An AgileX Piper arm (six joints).
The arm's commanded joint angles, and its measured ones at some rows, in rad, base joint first. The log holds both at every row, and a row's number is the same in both.
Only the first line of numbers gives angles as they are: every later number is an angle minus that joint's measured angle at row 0.
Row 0, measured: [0.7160, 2.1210, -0.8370, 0.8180, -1.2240, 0.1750]
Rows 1 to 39, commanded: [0.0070, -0.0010, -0.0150, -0.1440, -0.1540, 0.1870]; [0.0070, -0.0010, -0.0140, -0.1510, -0.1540, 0.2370]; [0.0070, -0.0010, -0.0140, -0.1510, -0.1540, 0.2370]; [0.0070, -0.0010, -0.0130, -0.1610, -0.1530, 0.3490]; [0.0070, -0.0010, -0.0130, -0.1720, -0.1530, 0.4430]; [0.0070, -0.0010, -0.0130, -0.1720, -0.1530, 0.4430]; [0.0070, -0.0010, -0.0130, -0.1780, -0.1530, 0.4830]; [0.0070, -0.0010, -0.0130, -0.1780, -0.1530, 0.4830]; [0.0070, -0.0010, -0.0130, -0.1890, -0.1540, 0.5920]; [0.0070, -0.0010, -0.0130, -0.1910, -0.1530, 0.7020]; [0.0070, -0.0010, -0.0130, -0.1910, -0.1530, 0.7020]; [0.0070, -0.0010, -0.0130, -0.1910, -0.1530, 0.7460]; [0.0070, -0.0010, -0.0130, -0.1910, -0.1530, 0.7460]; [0.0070, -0.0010, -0.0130, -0.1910, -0.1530, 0.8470]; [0.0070, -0.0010, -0.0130, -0.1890, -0.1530, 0.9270]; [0.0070, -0.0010, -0.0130, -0.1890, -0.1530, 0.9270]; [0.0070, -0.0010, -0.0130, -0.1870, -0.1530, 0.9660]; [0.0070, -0.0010, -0.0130, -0.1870, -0.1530, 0.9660]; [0.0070, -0.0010, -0.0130, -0.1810, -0.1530, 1.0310]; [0.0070, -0.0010, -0.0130, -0.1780, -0.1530, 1.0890]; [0.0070, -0.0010, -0.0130, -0.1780, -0.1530, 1.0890]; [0.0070, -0.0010, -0.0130, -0.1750, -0.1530, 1.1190]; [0.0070, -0.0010, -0.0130, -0.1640, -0.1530, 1.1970]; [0.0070, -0.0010, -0.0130, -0.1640, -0.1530, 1.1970]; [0.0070, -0.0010, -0.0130, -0.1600, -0.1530, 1.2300]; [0.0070, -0.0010, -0.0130, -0.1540, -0.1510, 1.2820]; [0.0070, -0.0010, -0.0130, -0.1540, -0.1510, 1.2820]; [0.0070, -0.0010, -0.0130, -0.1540, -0.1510, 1.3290]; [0.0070, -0.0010, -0.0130, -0.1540, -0.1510, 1.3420]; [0.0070, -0.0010, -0.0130, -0.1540, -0.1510, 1.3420]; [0.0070, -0.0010, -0.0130, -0.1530, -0.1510, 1.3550]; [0.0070, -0.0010, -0.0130, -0.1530, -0.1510, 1.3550]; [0.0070, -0.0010, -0.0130, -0.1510, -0.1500, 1.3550]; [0.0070, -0.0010, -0.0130, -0.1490, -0.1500, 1.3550]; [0.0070, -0.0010, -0.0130, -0.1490, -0.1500, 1.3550]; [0.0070, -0.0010, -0.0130, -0.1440, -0.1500, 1.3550]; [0.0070, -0.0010, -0.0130, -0.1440, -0.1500, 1.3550]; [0.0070, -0.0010, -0.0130, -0.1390, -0.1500, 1.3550]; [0.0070, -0.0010, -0.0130, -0.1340, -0.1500, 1.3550]
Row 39, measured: [-0.0050, 0.0070, 0.0080, -0.0120, 0.0000, 1.3420]
